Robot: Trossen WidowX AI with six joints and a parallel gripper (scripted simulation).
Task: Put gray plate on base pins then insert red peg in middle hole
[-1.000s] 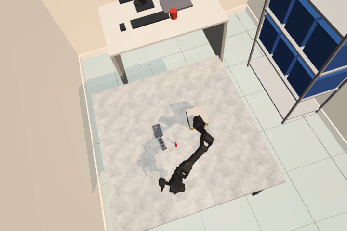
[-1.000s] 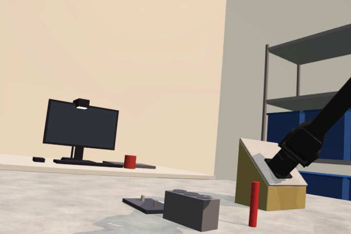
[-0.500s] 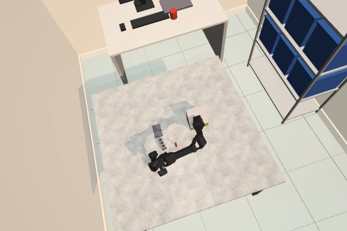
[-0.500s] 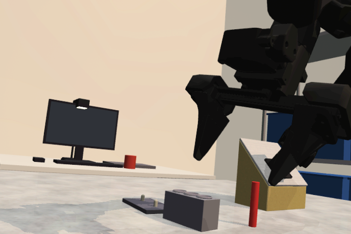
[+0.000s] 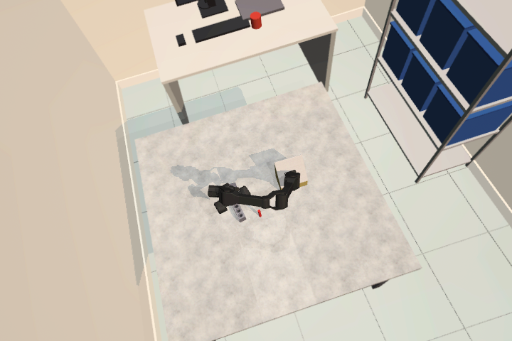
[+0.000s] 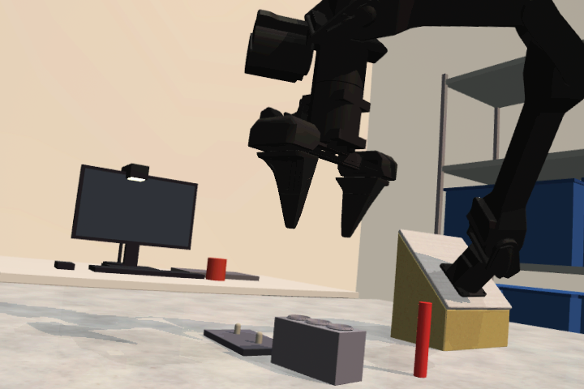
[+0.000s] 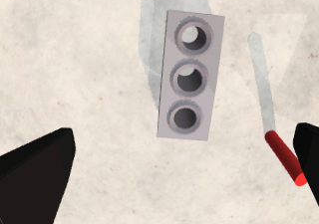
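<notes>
The gray plate lies 11 cm below my gripper tip and 1 cm behind it. From my gripper tip the other things lie so: base: 14 cm to the right, 14 cm below; red peg: 12 cm behind, 10 cm below, 5 cm to the left.
</notes>
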